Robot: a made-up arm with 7 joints.
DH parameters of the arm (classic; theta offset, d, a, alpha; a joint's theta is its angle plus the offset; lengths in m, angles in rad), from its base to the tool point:
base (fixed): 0 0 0 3.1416
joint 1: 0 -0.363 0 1.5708
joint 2: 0 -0.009 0 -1.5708
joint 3: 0 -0.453 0 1.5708
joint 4: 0 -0.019 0 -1.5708
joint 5: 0 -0.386 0 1.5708
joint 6: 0 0 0 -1.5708
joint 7: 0 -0.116 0 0
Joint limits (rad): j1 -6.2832..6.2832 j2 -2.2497..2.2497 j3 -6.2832..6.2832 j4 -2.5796..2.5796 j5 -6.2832..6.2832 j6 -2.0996..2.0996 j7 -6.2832..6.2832
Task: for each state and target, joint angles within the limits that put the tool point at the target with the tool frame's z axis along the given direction. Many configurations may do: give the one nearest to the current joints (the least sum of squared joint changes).
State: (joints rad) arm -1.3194 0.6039 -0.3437 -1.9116 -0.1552 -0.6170 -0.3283
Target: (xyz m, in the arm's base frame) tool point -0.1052 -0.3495 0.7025 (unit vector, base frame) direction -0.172 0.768 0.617
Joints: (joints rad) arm -1.1697 0.2133 0.1124 -1.8661 -0.7235 -0.8814 -0.3283
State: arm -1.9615 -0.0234 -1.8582 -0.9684 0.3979 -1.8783 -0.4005
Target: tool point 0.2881 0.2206 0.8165 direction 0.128 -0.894 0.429
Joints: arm -2.1601 -0.6183 -2.1710 -1.5750 -0.1477 -0.9763 -0.4005
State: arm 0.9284 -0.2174 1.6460 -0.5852 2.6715 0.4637 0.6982
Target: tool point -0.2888 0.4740 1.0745 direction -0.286 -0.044 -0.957
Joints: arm 0.8469 -0.8754 2.6246 -0.3299 3.4456 0.7367 0.6982
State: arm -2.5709 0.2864 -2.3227 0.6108 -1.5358 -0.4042 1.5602
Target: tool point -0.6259 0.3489 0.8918 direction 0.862 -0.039 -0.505
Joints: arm -2.2381 1.0898 -2.2402 0.7093 -1.5650 -0.2618 1.5602
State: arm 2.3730 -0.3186 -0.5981 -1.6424 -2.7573 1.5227 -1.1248
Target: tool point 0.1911 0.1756 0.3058 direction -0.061 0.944 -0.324
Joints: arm 2.4234 -0.9011 -0.2309 -2.2963 -2.4372 1.9910 -1.1248
